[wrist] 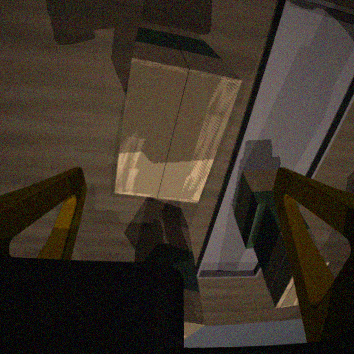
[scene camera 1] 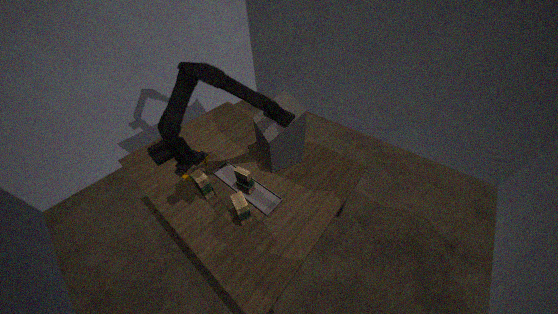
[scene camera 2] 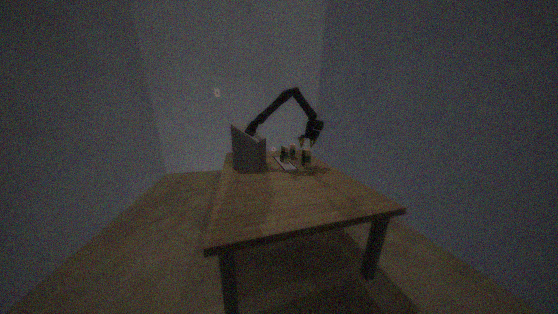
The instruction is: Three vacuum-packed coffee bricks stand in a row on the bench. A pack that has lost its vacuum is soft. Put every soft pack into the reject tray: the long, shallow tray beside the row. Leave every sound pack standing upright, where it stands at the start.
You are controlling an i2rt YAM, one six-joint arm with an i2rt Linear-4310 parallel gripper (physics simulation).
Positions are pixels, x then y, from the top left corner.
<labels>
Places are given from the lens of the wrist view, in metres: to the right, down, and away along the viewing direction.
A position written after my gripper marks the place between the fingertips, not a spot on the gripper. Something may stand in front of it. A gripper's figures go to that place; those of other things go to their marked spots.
my gripper (wrist: 179, 177): 0.00, 0.00, 0.13
shallow reject tray (wrist: 300, 97): 0.13, -0.09, 0.28
</labels>
